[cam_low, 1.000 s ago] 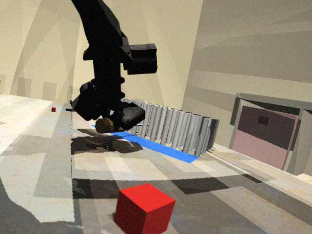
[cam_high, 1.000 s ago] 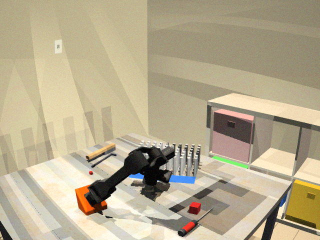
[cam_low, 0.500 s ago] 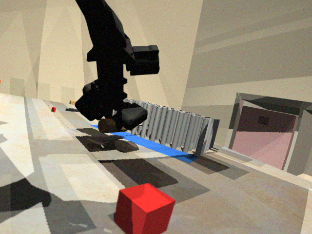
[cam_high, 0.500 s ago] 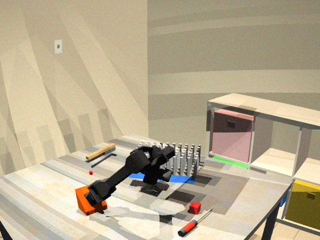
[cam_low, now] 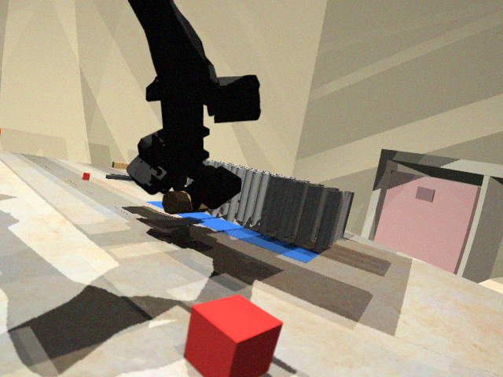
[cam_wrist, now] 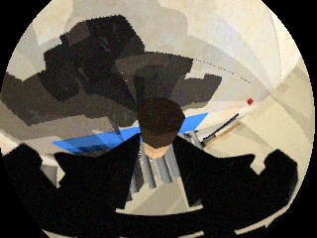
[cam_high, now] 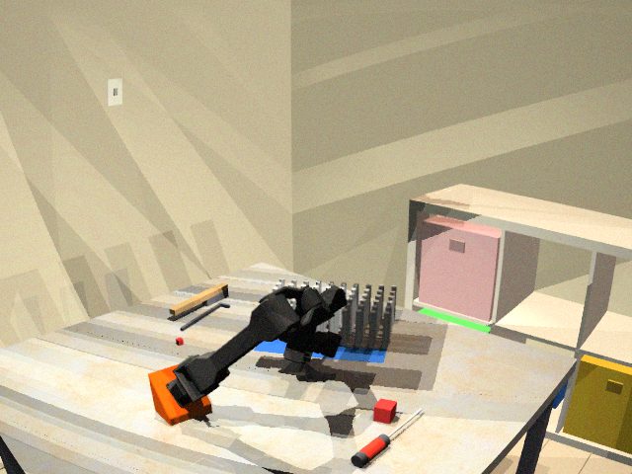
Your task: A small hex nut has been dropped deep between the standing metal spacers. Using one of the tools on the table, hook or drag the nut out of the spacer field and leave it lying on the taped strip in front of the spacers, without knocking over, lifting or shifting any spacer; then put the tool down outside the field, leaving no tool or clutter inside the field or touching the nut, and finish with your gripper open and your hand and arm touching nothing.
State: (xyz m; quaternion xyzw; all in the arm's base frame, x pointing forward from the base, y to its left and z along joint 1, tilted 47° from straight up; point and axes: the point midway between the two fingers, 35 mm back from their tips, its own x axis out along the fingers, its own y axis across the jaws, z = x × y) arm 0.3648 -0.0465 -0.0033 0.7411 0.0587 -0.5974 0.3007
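Now: gripper tip 80 mm short of the blue taped strip and 40 mm above it. From my gripper tip the other things lie so: hook tool (90 mm ahead, 50 mm to the left, 10 mm below); tiny red cube (180 mm behind, 310 mm to the left, 30 mm below); hex nut (200 mm ahead, 120 mm to the left, 30 mm below).
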